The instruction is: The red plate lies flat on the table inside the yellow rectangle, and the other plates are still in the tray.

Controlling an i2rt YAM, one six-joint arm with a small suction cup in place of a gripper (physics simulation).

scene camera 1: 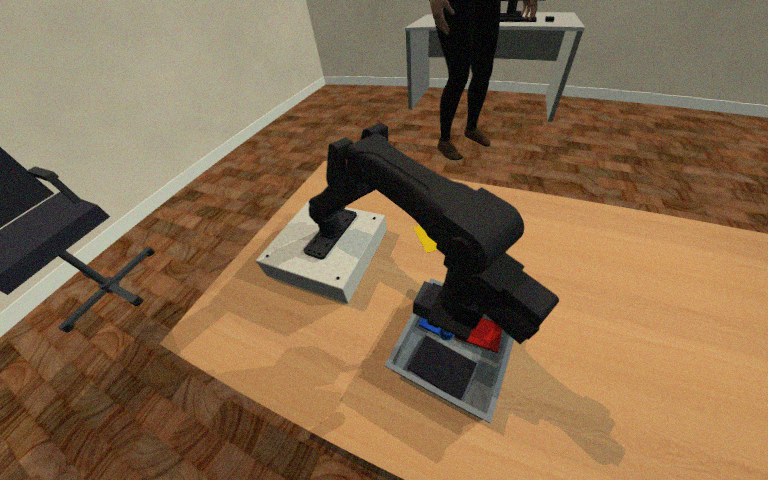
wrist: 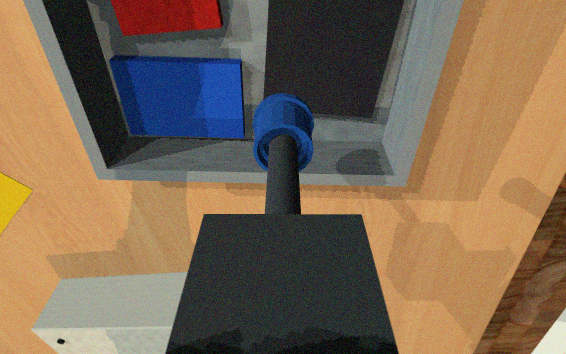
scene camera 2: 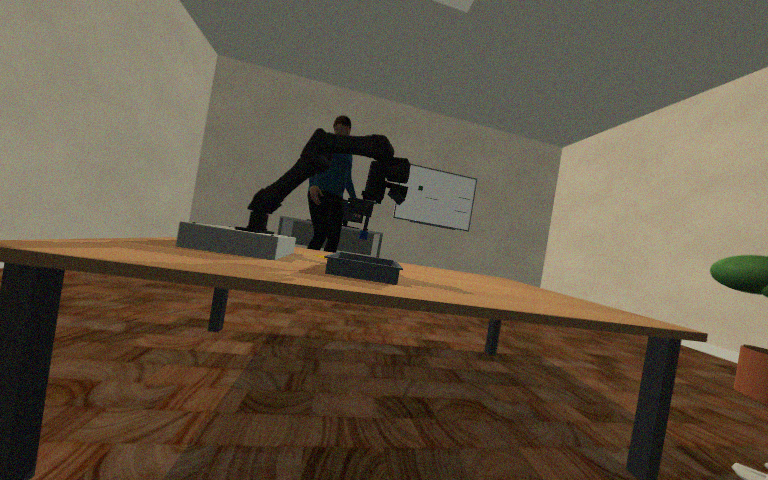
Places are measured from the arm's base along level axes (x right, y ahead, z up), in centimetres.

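Pixels of known places: hand at its tool point: (scene camera 1: 446, 333) (wrist: 283, 121) (scene camera 2: 362, 239); arm's base at its link origin: (scene camera 1: 331, 232) (scene camera 2: 256, 232).
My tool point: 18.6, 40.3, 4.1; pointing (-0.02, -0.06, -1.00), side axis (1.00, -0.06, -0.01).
For each thing: its top centre in the pictures, then the offset to it from my tool point, as dx, dy, dz. "spot": a spot on its surface instead. Level surfaces: height alone.
- tray at its top centre: (wrist: 242, 37) (scene camera 1: 456, 338) (scene camera 2: 365, 258) -2.4, +2.1, -6.3
- red plate at its top centre: (scene camera 1: 479, 330) -7.9, +6.7, -10.1
- blue plate at its top centre: (wrist: 181, 102) (scene camera 1: 438, 313) -8.4, -3.6, -10.0
- black plate at its top centre: (wrist: 331, 32) (scene camera 1: 442, 365) +3.2, +1.0, -10.1
- yellow rectangle at a spot on its surface: (wrist: 12, 200) (scene camera 1: 425, 244) spot: -29.7, -14.5, -11.3
- wooden table at its surface level: dz -11.3
My suction cup (scene camera 1: 446, 335) (scene camera 2: 363, 234) (wrist: 283, 125) is blue, points down and bears no plate. It hangs above the tray (scene camera 1: 433, 391) (scene camera 2: 362, 272) (wrist: 150, 175), apart from its rim in the second scene view. The red plate (scene camera 1: 485, 335) (wrist: 170, 15) lies in the tray, partly hidden by the arm in the first scene view. The blue plate (scene camera 1: 429, 326) (wrist: 185, 100) lies beside it, also partly hidden there. The black plate (scene camera 1: 441, 366) (wrist: 330, 55) lies in the tray's other half. The yellow rectangle (scene camera 1: 424, 238) (scene camera 2: 321, 256) (wrist: 12, 200) shows in part on the table.
The arm's pale base block (scene camera 1: 362, 240) (scene camera 2: 226, 240) (wrist: 120, 300) stands on the wooden table (scene camera 1: 623, 283) (scene camera 2: 481, 288), to the left of the tray in the scene views. A person (scene camera 1: 467, 62) (scene camera 2: 334, 175) stands beyond the table, in front of a desk (scene camera 1: 538, 21).
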